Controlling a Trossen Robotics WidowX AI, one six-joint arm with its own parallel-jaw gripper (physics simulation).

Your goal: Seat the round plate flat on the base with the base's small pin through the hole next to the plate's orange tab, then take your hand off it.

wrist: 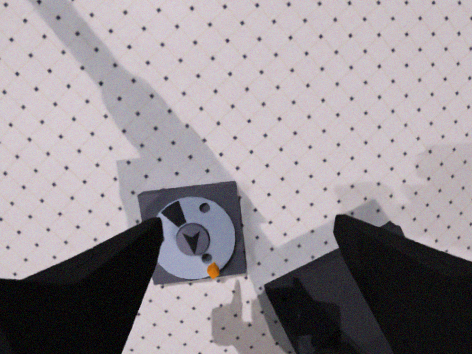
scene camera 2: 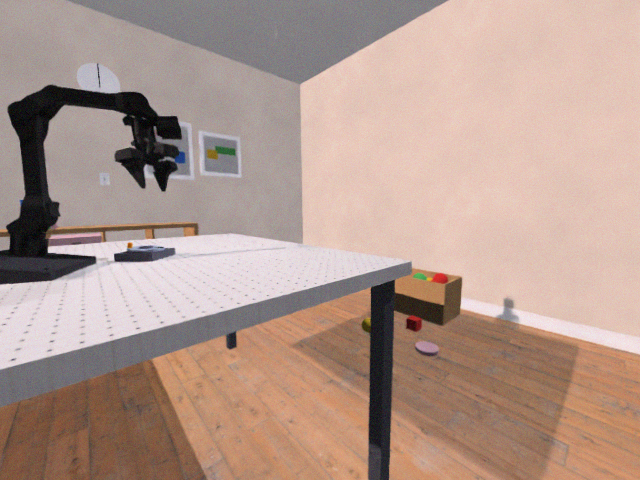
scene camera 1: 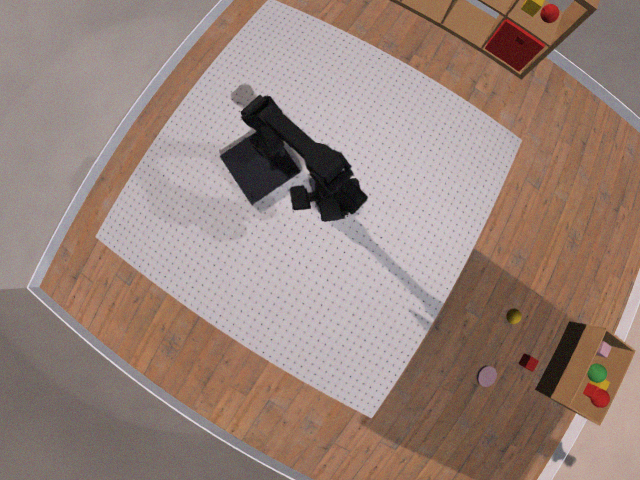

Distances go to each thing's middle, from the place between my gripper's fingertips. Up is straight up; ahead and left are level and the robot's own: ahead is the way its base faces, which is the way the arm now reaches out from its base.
My hand is 180 mm above the round pale blue plate (wrist: 182,211), 90 mm to the right of it and 30 mm past it. From my hand the other things lie so: hub (wrist: 193,238) 190 mm below, 90 mm to the left, 30 mm behind; then dark square base (wrist: 224,194) 210 mm below, 90 mm to the left, 30 mm behind.
